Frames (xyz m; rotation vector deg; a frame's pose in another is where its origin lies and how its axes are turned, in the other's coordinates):
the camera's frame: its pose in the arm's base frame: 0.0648 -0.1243 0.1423 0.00 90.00 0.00
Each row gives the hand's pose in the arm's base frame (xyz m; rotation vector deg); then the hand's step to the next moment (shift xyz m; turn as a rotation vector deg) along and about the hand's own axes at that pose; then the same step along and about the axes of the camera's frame.
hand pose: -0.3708 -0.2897 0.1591 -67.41 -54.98 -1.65
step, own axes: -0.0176 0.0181 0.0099 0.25 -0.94 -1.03
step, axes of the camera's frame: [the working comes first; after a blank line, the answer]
step, axes of the arm's base frame: -0.0083 0.0077 -0.0246 0.34 -1.10 0.82

0.0246 0.0077 -0.0083 -0.82 -1.10 0.34
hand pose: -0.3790 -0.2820 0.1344 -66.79 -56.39 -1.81
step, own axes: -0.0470 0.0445 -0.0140 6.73 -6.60 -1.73
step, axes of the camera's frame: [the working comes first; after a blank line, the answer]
step, axes of the arm's base frame: 0.0024 -0.0123 -0.0650 1.90 -1.23 9.31

0.0650 -0.0123 0.0024 -9.31 -1.23 1.90
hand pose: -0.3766 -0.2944 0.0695 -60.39 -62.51 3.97
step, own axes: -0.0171 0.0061 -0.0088 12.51 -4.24 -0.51
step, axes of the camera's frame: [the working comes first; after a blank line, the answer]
step, axes of the arm's base frame: 0.0005 -0.0114 -0.0166 4.94 3.85 11.64

0.0166 -0.0114 0.0005 -11.64 3.85 4.94
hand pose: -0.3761 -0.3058 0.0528 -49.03 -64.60 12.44
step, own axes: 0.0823 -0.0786 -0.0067 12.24 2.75 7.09
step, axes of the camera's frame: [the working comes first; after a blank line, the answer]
step, axes of the arm's base frame: 0.0224 -0.0104 0.1113 0.08 12.12 7.80

-0.1113 -0.0104 0.0224 -7.80 12.12 0.08
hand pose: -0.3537 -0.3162 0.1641 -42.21 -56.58 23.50
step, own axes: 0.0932 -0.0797 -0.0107 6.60 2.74 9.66
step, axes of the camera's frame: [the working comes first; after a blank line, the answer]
step, axes of the arm's base frame: 0.0553 -0.0013 0.1099 -4.98 9.57 5.29

-0.1099 -0.0013 0.0553 -5.29 9.57 -4.98
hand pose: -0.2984 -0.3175 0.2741 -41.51 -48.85 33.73
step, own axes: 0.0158 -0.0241 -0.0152 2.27 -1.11 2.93
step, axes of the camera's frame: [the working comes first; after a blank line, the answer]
step, axes of the arm's base frame: 0.0252 -0.0086 0.0188 -1.03 1.89 3.21

-0.0188 -0.0086 0.0252 -3.21 1.89 -1.03
